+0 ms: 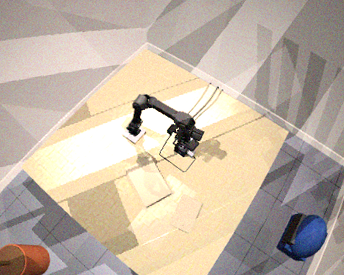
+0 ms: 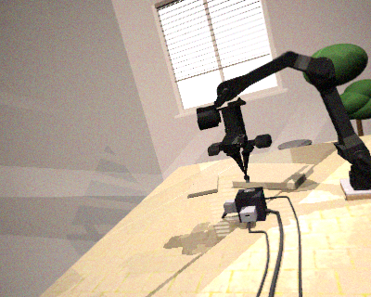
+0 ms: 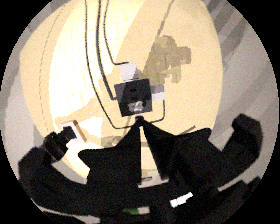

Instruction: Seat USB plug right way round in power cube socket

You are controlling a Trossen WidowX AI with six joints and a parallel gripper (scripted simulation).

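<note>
The USB plug is 2 cm below my gripper tip.
</note>
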